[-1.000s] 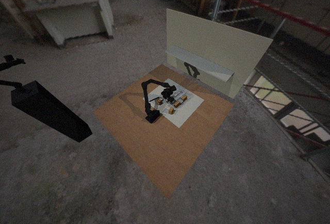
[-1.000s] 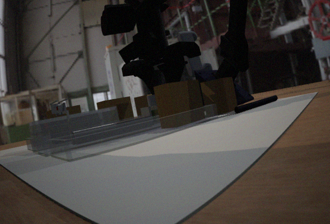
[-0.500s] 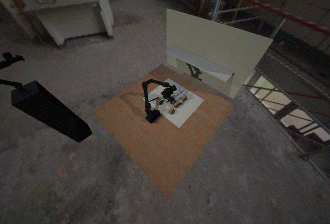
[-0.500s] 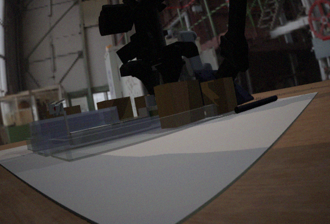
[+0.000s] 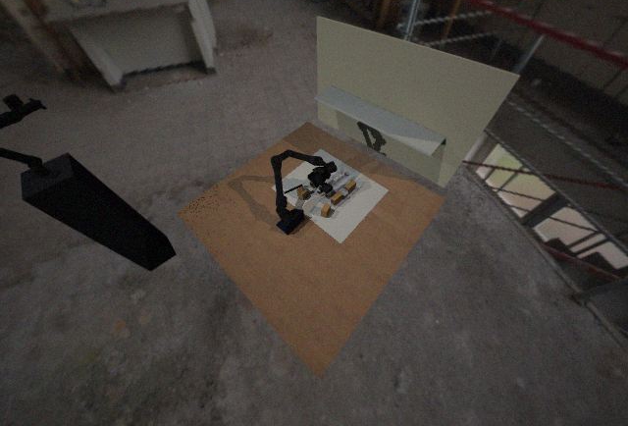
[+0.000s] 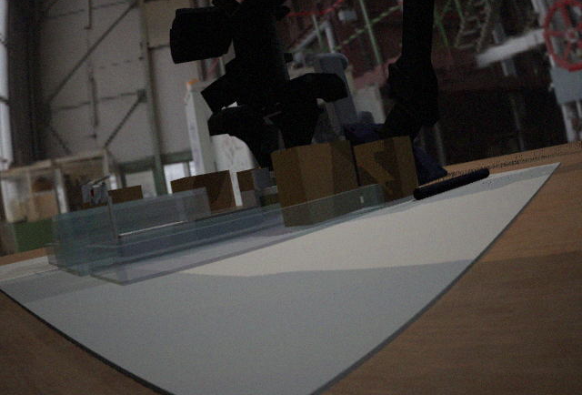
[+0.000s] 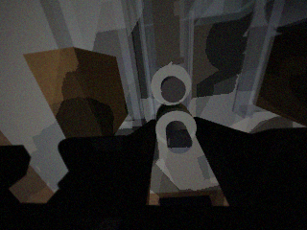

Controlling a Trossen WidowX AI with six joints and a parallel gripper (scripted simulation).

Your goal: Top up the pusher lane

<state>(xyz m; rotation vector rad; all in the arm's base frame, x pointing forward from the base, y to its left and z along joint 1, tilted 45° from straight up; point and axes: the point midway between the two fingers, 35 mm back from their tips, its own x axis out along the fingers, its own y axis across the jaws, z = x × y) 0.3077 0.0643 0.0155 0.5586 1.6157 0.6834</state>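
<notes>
My gripper tip is 80 mm short of the white mat, 50 mm above it and 10 mm to the left of it. Also, from my gripper tip: shelf (520 mm ahead, 320 mm above, 40 mm to the left); black rod (160 mm to the left, 110 mm behind, 40 mm below).
</notes>
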